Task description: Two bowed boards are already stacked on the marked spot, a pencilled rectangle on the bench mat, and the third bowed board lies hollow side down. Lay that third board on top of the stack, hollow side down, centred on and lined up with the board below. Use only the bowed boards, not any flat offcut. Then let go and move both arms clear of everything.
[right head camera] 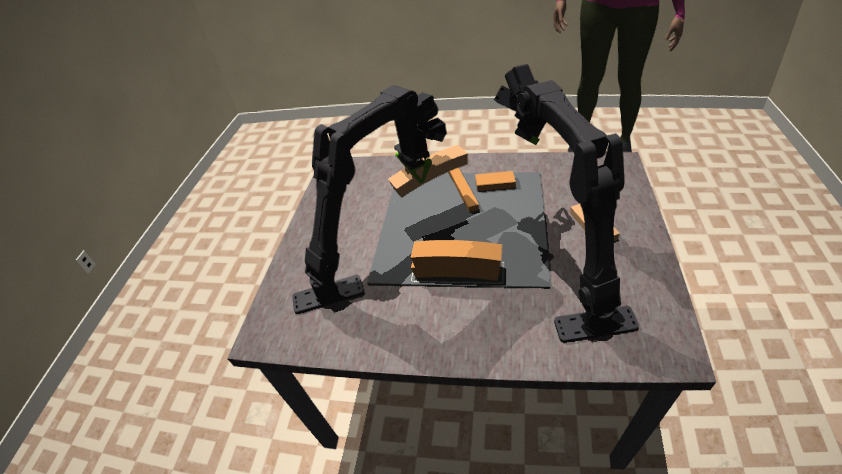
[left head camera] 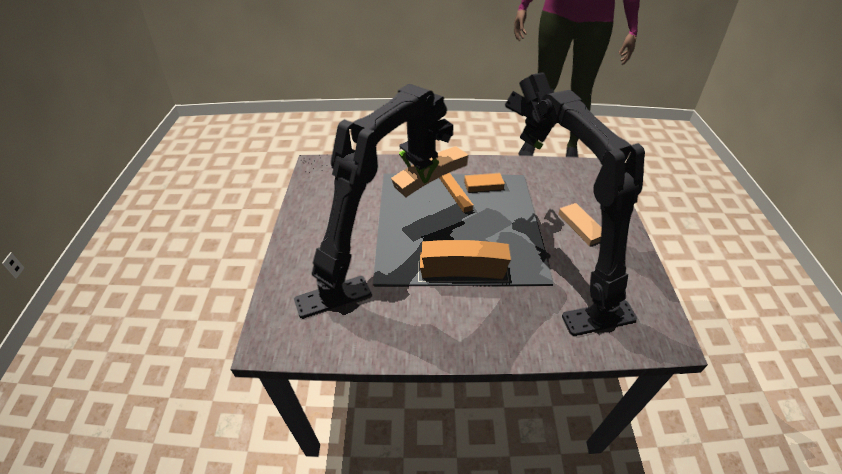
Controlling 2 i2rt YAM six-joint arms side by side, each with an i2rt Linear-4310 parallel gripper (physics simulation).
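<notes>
My left gripper is shut on the third bowed board and holds it in the air over the back left of the mat. That board slants from lower left to upper right in both views; the gripper hides part of its middle. Two bowed boards lie stacked near the mat's front edge, ends to left and right, arched side up. The pencilled rectangle shows around their base. My right gripper is open and empty, raised behind the table's back right, its fingers mostly hidden by the wrist.
On the grey mat lie a long narrow offcut, partly behind the held board, and a short block. Another flat offcut lies right of the mat, beside the right arm. A person stands behind the table.
</notes>
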